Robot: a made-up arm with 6 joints. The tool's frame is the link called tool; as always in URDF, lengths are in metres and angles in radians. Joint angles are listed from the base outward. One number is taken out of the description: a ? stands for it. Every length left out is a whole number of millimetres.
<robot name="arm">
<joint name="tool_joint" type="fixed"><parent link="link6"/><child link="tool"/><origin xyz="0.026 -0.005 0" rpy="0.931 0.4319 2.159"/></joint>
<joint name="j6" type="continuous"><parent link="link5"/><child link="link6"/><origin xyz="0.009 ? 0" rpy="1.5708 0 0"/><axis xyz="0 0 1"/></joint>
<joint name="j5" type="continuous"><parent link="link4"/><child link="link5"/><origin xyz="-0.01 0.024 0" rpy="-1.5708 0 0"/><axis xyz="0 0 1"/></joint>
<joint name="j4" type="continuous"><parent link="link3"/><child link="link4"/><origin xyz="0.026 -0.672 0" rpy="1.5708 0 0"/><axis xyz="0 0 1"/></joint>
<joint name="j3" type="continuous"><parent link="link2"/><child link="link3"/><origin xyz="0.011 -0.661 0"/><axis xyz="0 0 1"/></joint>
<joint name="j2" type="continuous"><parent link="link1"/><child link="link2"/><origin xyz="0.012 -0.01 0" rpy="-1.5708 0 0"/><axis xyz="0 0 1"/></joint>
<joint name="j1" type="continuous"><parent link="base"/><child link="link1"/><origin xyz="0.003 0.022 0.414"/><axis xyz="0 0 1"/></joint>
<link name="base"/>
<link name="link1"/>
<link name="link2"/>
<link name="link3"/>
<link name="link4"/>
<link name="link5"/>
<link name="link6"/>
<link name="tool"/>
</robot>
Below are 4 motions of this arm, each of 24 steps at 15 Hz.
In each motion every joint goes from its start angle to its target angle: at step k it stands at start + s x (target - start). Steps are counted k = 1, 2, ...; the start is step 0. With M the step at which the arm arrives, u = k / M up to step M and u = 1 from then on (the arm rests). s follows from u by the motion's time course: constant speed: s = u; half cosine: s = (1 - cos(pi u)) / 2; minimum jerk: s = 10 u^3 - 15 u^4 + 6 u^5.
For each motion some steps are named. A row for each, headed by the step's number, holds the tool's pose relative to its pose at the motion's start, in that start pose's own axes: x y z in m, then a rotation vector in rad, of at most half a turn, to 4 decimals.
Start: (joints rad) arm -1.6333 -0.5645 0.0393 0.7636 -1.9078 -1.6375
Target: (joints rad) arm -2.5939 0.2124 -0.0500 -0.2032 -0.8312 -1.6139
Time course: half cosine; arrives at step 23
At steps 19, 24:
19: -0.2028 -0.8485 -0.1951 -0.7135 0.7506 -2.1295
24: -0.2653 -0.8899 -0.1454 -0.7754 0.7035 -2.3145

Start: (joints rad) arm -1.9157 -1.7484 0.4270 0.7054 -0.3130 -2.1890
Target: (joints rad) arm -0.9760 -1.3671 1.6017 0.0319 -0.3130 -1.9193
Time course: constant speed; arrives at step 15
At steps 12, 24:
12: 0.6134 -1.1129 0.4737 0.9027 0.8206 -0.3394
24: 0.8077 -1.2692 0.3131 0.9429 1.1529 -0.3752

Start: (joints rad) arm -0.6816 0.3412 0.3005 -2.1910 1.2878 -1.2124
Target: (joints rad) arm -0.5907 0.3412 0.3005 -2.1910 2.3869 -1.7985
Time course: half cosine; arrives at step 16
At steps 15, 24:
15: 0.1113 -0.1508 0.0367 0.7416 0.3505 -0.8458
24: 0.1123 -0.1526 0.0363 0.7462 0.3547 -0.8558

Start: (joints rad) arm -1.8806 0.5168 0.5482 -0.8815 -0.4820 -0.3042
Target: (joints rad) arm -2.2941 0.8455 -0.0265 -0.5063 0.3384 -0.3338
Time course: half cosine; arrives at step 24
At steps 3, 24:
3: -0.0143 -0.0168 0.0061 0.0278 -0.0077 0.0274
24: -0.2754 -0.4962 -0.0093 0.5966 -0.0977 0.7240

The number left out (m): -0.183
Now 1 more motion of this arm.
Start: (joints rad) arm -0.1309 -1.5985 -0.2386 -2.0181 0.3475 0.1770
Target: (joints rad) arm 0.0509 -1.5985 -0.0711 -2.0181 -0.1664 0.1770
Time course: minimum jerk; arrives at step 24
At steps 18, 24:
18: 0.0799 -0.0818 0.2022 -0.0994 0.1579 -0.3904
24: 0.0901 -0.0959 0.2231 -0.1122 0.1828 -0.4317

